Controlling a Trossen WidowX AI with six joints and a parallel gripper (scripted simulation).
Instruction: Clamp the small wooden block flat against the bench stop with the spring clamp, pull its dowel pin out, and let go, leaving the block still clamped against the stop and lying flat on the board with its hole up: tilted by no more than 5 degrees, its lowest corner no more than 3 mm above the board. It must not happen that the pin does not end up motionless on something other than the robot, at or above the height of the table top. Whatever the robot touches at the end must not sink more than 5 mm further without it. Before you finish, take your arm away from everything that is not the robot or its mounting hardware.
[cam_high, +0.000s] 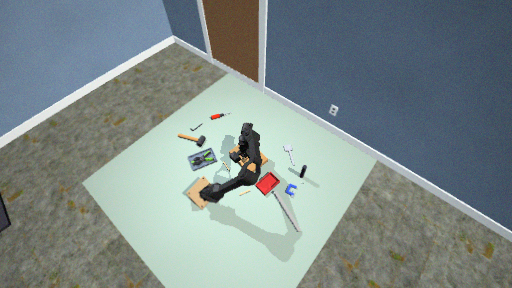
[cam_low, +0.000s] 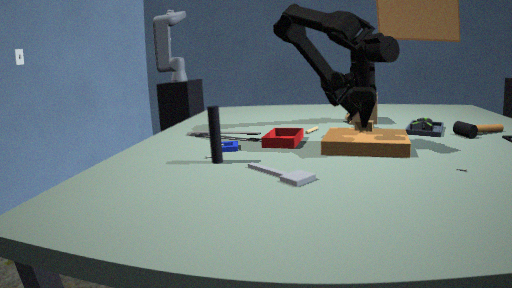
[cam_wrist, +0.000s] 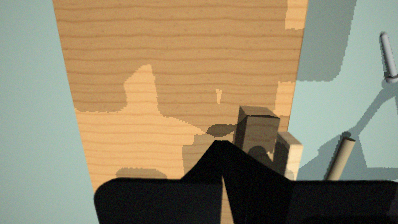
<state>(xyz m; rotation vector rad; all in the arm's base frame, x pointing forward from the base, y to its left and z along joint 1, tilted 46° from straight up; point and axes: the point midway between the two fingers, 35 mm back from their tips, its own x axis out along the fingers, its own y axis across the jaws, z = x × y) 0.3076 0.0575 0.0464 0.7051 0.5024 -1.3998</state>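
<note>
Right now my hand is 200 mm to the right of the blue-grey tray, 180 mm past it and 70 mm above it. Round my hand: wooden board 60 mm below, 30 mm ahead, 10 mm to the left; small wooden block 40 mm below, 20 mm behind; dowel pin 20 mm below, 20 mm behind.
</note>
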